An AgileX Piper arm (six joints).
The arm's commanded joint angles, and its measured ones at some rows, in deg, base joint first. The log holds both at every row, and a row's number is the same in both.
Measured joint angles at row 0:
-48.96, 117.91, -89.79, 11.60, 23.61, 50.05
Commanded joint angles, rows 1 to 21:
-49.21, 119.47, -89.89, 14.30, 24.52, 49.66
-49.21, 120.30, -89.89, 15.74, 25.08, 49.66
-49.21, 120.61, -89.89, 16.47, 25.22, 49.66
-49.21, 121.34, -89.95, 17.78, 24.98, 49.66
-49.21, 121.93, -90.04, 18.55, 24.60, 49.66
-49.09, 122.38, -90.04, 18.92, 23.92, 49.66
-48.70, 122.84, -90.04, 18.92, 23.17, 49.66
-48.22, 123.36, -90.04, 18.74, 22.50, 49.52
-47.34, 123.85, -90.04, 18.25, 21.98, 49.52
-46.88, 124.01, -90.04, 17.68, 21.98, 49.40
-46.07, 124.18, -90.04, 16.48, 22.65, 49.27
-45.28, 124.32, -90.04, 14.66, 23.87, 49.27
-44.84, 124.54, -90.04, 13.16, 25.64, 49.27
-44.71, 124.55, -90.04, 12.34, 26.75, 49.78
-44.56, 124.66, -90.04, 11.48, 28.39, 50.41
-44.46, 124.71, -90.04, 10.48, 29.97, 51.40
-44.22, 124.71, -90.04, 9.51, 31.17, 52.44
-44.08, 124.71, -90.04, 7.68, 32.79, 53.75
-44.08, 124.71, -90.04, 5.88, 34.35, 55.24
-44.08, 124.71, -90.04, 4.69, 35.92, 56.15
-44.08, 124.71, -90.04, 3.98, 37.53, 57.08
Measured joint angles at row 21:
-44.38, 122.48, -91.43, 9.03, 26.14, 52.80
